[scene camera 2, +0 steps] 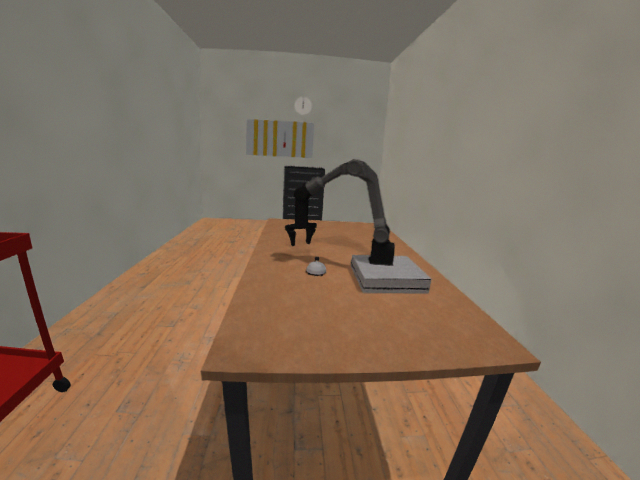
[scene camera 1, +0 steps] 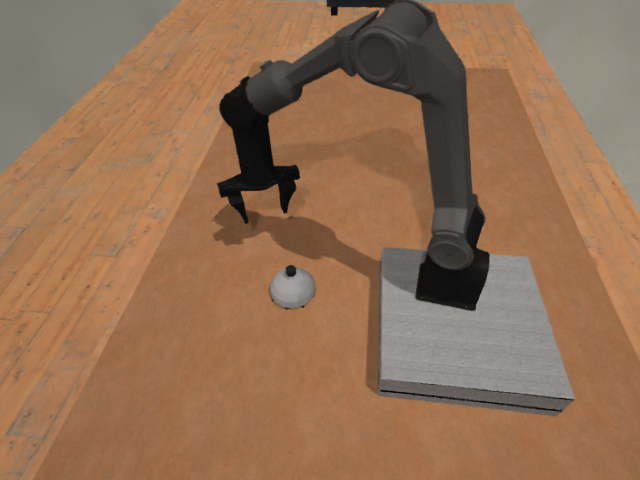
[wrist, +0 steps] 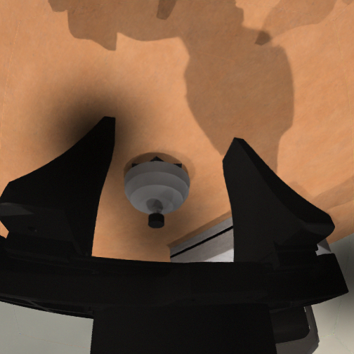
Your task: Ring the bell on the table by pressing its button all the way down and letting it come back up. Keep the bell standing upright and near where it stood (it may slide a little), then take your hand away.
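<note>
The bell [scene camera 1: 292,290] [scene camera 2: 315,269] [wrist: 157,185] is a light grey dome that stands upright on the brown table top. Its black button [scene camera 1: 291,270] [scene camera 2: 316,258] [wrist: 156,220] stands up from the dome. My gripper [scene camera 1: 265,217] [scene camera 2: 300,243] [wrist: 173,140] is open and empty, with its fingers pointing down. It hangs above the table, behind and a little to the left of the bell in both scene views, and touches neither bell nor button. In the wrist view the bell shows between the two spread fingers.
The arm's base stands on a grey slab [scene camera 1: 465,346] [scene camera 2: 395,281] [wrist: 205,247] to the right of the bell. The brown table top [scene camera 1: 232,403] [scene camera 2: 361,330] extends around both. A red cart [scene camera 2: 38,304] stands on the floor at the left in scene view 2.
</note>
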